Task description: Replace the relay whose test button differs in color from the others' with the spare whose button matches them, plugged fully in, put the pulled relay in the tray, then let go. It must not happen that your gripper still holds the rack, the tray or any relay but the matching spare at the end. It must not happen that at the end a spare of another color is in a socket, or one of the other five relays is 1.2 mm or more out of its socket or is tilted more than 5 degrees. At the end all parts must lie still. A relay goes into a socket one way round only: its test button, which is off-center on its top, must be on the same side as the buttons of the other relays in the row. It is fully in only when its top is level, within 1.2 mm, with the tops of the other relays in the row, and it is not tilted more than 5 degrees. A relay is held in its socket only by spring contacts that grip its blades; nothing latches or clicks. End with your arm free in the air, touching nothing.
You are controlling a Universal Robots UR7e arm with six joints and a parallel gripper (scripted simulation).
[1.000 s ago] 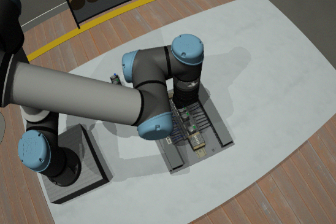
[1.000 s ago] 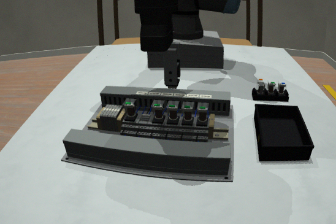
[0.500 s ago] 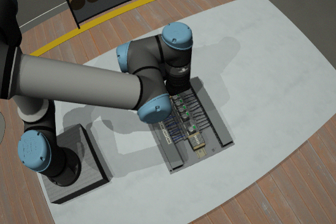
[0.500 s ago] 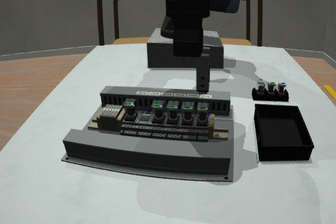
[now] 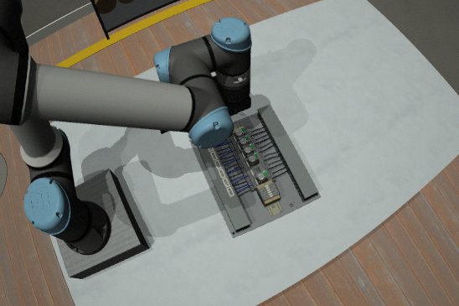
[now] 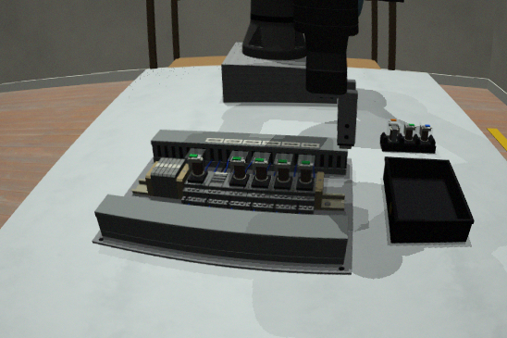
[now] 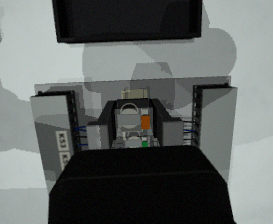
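The black tray is 12 cm to the left of my hand, 10 cm below it and 3 cm ahead of it. The rest, counted from my hand: blue-button relay 20 cm to the left, 14 cm behind, 9 cm below.
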